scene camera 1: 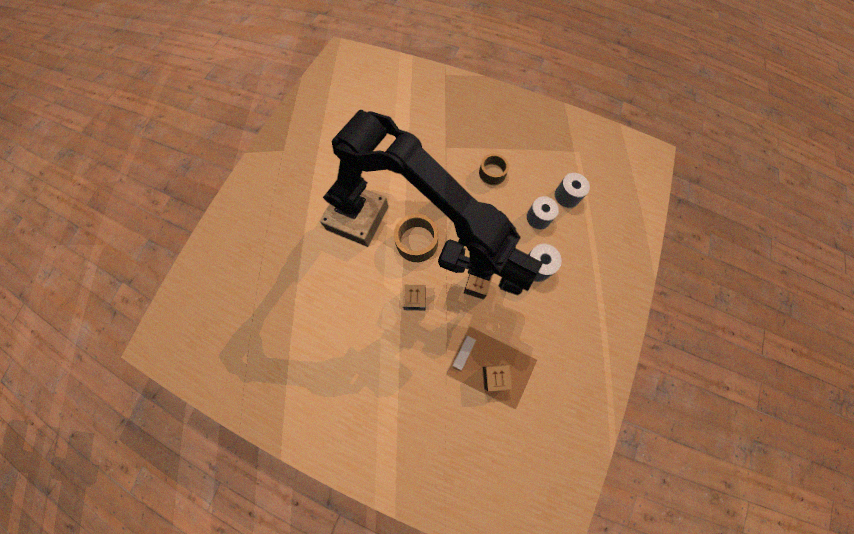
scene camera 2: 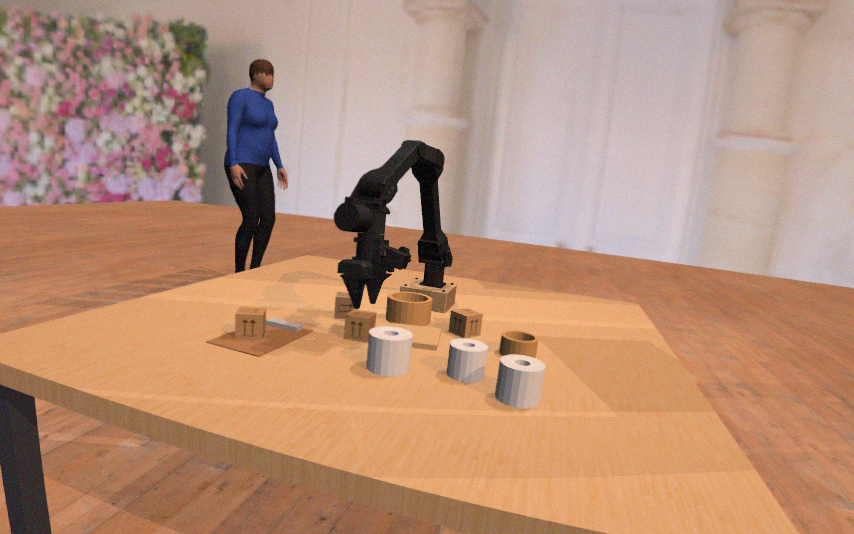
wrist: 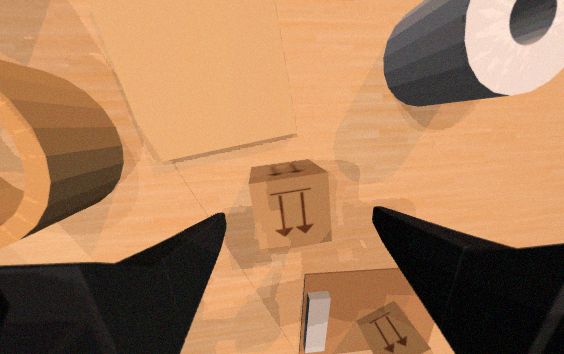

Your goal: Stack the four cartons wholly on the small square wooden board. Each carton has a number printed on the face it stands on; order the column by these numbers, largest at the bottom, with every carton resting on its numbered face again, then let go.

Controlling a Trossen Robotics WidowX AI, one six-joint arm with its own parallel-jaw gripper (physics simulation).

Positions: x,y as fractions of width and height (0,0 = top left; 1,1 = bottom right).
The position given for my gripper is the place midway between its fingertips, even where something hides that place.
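In scene camera 2 you'd see my gripper (scene camera 2: 0.43,0.57). My gripper is open and holds nothing. The wrist view shows my gripper (wrist: 0.53,0.61) too, and there's a small square board (wrist: 0.35,0.24) there as well.
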